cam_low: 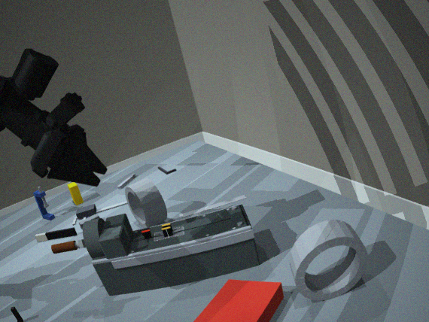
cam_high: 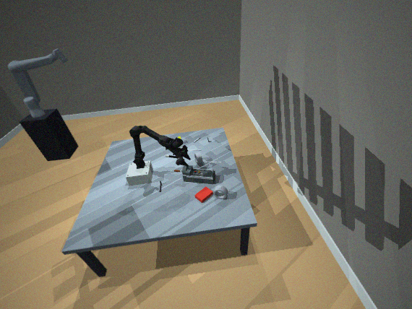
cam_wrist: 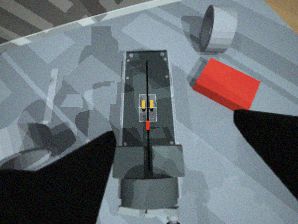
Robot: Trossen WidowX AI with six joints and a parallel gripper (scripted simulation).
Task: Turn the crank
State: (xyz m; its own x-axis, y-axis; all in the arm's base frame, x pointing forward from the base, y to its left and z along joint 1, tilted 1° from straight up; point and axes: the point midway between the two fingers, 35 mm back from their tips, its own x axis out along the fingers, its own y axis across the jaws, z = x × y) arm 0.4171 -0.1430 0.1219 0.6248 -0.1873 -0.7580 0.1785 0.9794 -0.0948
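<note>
My gripper tip is 110 mm past the brown handle, 100 mm above it and 30 mm to the right of it. The rest, counted from my gripper tip: yellow block: 600 mm to the left, 170 mm below, 110 mm behind; then blue clamp: 550 mm to the left, 230 mm behind, 140 mm below; then red pointer: 120 mm below, 40 mm ahead, 10 mm to the left.
</note>
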